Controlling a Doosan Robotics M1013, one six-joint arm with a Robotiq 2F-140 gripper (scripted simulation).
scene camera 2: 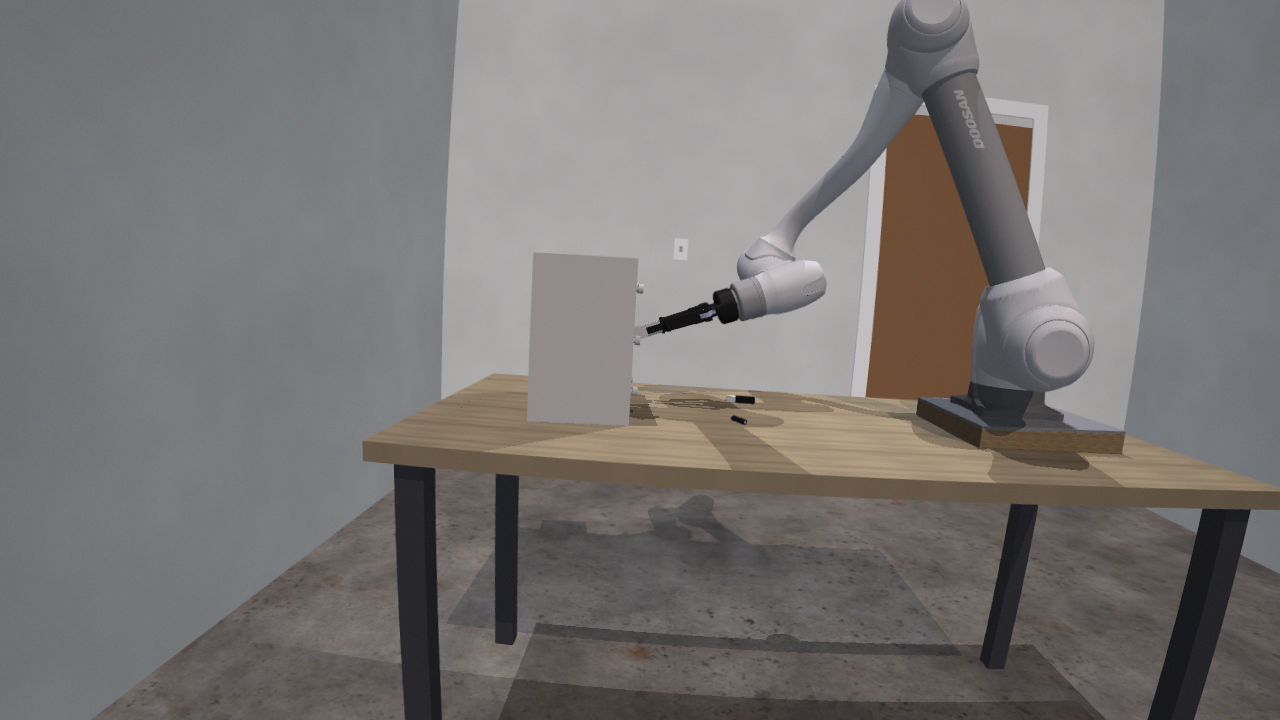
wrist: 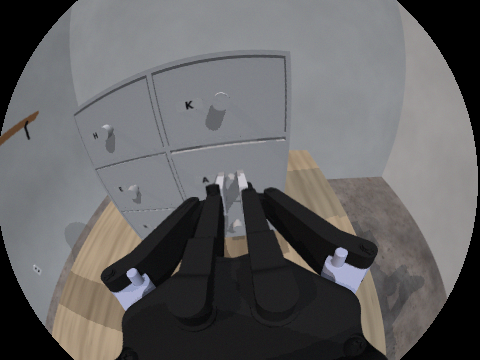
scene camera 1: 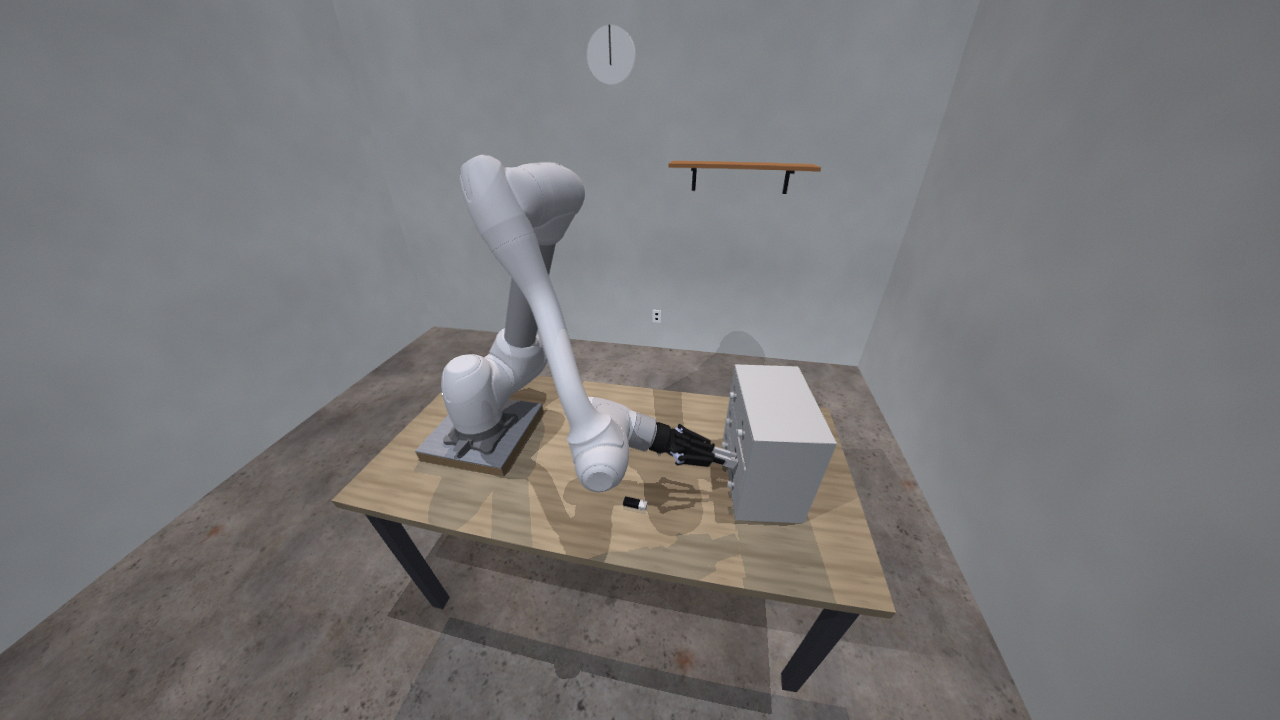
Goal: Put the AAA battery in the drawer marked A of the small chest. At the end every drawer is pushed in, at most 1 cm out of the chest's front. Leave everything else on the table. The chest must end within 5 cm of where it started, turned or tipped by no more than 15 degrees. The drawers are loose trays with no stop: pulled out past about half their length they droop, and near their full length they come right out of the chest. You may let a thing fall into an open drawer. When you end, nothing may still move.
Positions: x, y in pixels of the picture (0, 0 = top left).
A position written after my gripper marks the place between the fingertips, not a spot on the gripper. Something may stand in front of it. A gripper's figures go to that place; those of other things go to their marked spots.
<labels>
My gripper [scene camera 2: 631, 334] is 1.32 m from the lens. A chest [scene camera 2: 582, 321] is 1.08 m from the lens.
</labels>
